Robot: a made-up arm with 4 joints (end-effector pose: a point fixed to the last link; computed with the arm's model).
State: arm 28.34 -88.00 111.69 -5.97
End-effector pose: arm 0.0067 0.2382 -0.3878 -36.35 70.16 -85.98
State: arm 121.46 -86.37 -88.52 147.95
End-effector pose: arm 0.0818 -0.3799 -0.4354 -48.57 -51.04 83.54
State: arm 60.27 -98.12 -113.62 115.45
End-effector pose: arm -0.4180 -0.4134 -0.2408 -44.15 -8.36 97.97
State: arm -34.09 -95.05 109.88 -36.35
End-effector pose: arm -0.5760 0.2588 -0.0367 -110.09 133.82 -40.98
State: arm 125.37 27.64 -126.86 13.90
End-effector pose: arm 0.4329 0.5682 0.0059 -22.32 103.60 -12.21
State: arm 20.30 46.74 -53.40 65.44
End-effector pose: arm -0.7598 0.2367 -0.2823 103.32 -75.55 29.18
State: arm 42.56 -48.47 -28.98 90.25
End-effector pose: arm -0.6067 0.0472 -0.4572 28.98 -50.25 42.05
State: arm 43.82 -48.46 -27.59 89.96
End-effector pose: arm -0.5961 0.0565 -0.4638 28.89 -51.09 41.03
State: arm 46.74 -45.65 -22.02 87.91
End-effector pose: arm -0.5723 0.0931 -0.4670 31.24 -52.92 36.91
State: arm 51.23 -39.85 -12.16 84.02
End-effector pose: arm -0.5370 0.1485 -0.4523 36.34 -54.29 30.12
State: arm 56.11 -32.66 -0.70 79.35
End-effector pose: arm -0.5020 0.1943 -0.4141 42.55 -53.27 23.38
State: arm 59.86 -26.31 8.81 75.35
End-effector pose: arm -0.4780 0.2157 -0.3698 47.54 -50.27 18.96
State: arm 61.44 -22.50 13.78 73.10
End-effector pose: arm -0.4695 0.2201 -0.3410 50.17 -47.61 17.17
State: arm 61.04 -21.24 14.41 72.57
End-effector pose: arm -0.4744 0.2182 -0.3316 50.95 -46.50 17.04
